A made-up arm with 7 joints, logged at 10 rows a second.
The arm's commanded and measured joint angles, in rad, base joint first. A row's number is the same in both.
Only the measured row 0 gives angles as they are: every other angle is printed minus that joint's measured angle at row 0.
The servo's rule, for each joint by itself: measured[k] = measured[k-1] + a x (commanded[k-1-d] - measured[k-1]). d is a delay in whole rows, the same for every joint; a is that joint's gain. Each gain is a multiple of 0.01, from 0.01 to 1. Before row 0 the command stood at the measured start. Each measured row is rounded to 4 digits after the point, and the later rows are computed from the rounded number. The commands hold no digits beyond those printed.
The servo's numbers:
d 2
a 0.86 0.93 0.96 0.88 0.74 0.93 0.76
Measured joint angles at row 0:
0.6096, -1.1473, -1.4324, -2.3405, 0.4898, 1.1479, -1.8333
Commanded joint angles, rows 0 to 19:
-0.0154, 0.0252, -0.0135, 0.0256, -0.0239, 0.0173, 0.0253
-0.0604, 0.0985, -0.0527, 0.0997, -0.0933, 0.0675, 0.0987
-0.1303, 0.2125, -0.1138, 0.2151, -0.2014, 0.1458, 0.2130
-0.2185, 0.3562, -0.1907, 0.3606, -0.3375, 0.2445, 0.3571
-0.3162, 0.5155, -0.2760, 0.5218, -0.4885, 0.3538, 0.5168
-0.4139, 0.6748, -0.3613, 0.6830, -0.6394, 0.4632, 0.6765
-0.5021, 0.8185, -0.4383, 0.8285, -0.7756, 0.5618, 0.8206
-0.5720, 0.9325, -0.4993, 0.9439, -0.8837, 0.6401, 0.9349
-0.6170, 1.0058, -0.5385, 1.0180, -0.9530, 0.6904, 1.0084
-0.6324, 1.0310, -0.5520, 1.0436, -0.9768, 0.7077, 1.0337
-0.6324, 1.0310, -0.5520, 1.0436, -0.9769, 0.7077, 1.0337
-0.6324, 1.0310, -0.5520, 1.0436, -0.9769, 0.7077, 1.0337
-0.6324, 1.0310, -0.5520, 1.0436, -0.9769, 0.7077, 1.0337
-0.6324, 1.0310, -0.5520, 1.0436, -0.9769, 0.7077, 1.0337
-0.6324, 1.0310, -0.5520, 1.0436, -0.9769, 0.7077, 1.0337
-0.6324, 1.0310, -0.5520, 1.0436, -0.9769, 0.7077, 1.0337
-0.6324, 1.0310, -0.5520, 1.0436, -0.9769, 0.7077, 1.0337
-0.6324, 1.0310, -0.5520, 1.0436, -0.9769, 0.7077, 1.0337
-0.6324, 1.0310, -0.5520, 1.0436, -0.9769, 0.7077, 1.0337
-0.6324, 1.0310, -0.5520, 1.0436, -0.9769, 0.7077, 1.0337
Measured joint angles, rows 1 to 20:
0.0000, 0.0000, 0.0000, 0.0000, 0.0000, 0.0000, 0.0000
0.0000, 0.0000, 0.0000, 0.0000, 0.0000, 0.0000, 0.0000
-0.0132, 0.0234, -0.0130, 0.0225, -0.0177, 0.0161, 0.0192
-0.0538, 0.0932, -0.0511, 0.0904, -0.0736, 0.0639, 0.0796
-0.1196, 0.2041, -0.1113, 0.2001, -0.1682, 0.1401, 0.1810
-0.2047, 0.3456, -0.1875, 0.3413, -0.2935, 0.2372, 0.3148
-0.3006, 0.5036, -0.2725, 0.5001, -0.4378, 0.3456, 0.4683
-0.3980, 0.6628, -0.3577, 0.6611, -0.5870, 0.4550, 0.6265
-0.4875, 0.8076, -0.4351, 0.8084, -0.7266, 0.5543, 0.7740
-0.5602, 0.9238, -0.4967, 0.9276, -0.8429, 0.6341, 0.8963
-0.6090, 1.0001, -0.5368, 1.0072, -0.9244, 0.6865, 0.9815
-0.6291, 1.0288, -0.5514, 1.0392, -0.9632, 0.7062, 1.0212
-0.6319, 1.0308, -0.5520, 1.0431, -0.9733, 0.7076, 1.0307
-0.6323, 1.0310, -0.5520, 1.0435, -0.9760, 0.7077, 1.0330
-0.6324, 1.0310, -0.5520, 1.0436, -0.9767, 0.7077, 1.0335
-0.6324, 1.0310, -0.5520, 1.0436, -0.9768, 0.7077, 1.0337
-0.6324, 1.0310, -0.5520, 1.0436, -0.9769, 0.7077, 1.0337
-0.6324, 1.0310, -0.5520, 1.0436, -0.9769, 0.7077, 1.0337
-0.6324, 1.0310, -0.5520, 1.0436, -0.9769, 0.7077, 1.0337
-0.6324, 1.0310, -0.5520, 1.0436, -0.9769, 0.7077, 1.0337

